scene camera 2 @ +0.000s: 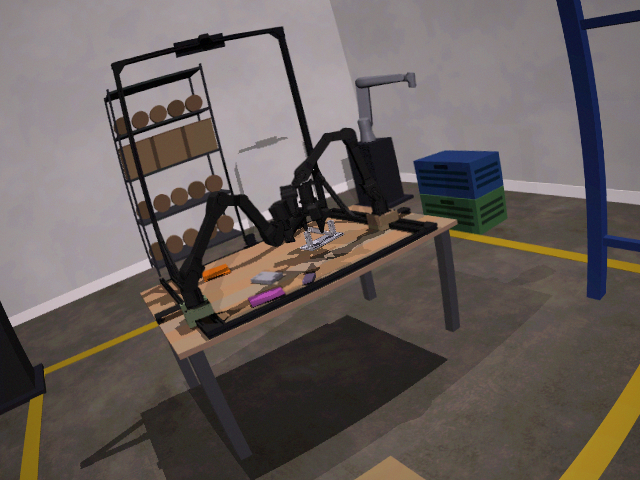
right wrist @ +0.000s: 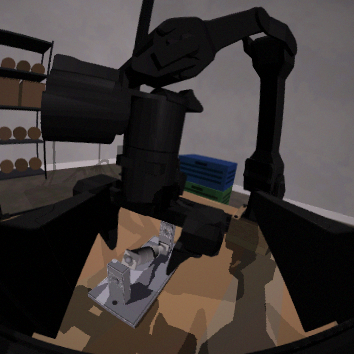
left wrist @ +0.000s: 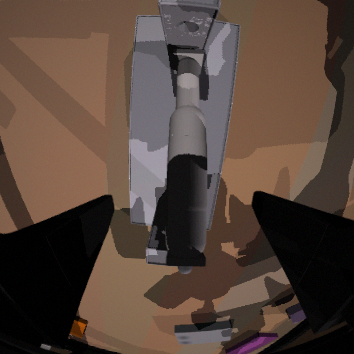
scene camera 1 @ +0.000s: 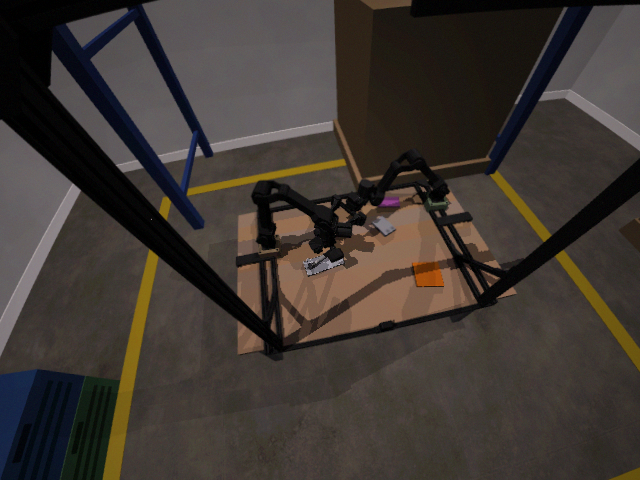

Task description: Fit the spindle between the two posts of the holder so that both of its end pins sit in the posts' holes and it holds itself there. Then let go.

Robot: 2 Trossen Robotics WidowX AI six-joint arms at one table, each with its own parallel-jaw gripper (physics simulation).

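Where they show: left gripper, fingertip midpoint: (scene camera 2: 314, 232) (right wrist: 138, 260) (left wrist: 183, 200) (scene camera 1: 329, 253); right gripper, fingertip midpoint: (scene camera 2: 306, 206) (right wrist: 182, 195); left arm's base, link origin: (scene camera 2: 381, 212) (scene camera 1: 268, 244); right arm's base, link origin: (scene camera 2: 194, 303) (scene camera 1: 436, 197).
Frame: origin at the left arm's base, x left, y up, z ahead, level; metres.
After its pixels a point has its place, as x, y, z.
Note:
The grey holder (scene camera 1: 323, 270) @[-0.158, -0.054, 0.243] (scene camera 2: 324, 242) @[-0.078, -0.056, 0.261] (left wrist: 150, 100) @[-0.143, -0.055, 0.233] (right wrist: 134, 316) @[-0.064, -0.055, 0.324] stands upright on the table. The spindle (left wrist: 187, 135) @[-0.111, -0.006, 0.246] (right wrist: 144, 256) @[-0.089, 0.010, 0.284] lies tilted along it. In the left wrist view its thin upper end lies low by the upper post (left wrist: 175, 17) @[-0.134, -0.005, 0.192], whose hole shows uncovered; its thick lower end is raised at the other post's top, with a pin poking past it. Whether that end rests on or against this post I cannot tell. My left gripper (scene camera 1: 323, 244) @[-0.101, -0.006, 0.283] (scene camera 2: 320, 226) @[-0.101, -0.006, 0.283] (left wrist: 183, 200) @[-0.101, -0.006, 0.283] is open and empty above the spindle. My right gripper (scene camera 2: 297, 231) is open and empty, off the near post's side.
A grey plate (scene camera 1: 383, 225) @[0.040, -0.048, 0.583] (scene camera 2: 267, 277) @[0.061, -0.048, 0.588] (left wrist: 204, 335) @[0.039, -0.048, 0.576], a magenta block (scene camera 1: 388, 202) @[0.192, -0.053, 0.654] (scene camera 2: 266, 296) @[0.208, -0.053, 0.658] (left wrist: 252, 344) @[0.196, -0.053, 0.644], an orange piece (scene camera 1: 428, 274) @[-0.261, -0.054, 0.710] (scene camera 2: 216, 272) @[-0.240, -0.054, 0.709] (left wrist: 78, 328) @[-0.207, -0.054, 0.704] and a small purple block (scene camera 2: 309, 277) @[0.216, -0.048, 0.492] (left wrist: 296, 313) @[0.191, -0.048, 0.481] lie on the table. Black frame rails run along its edges.

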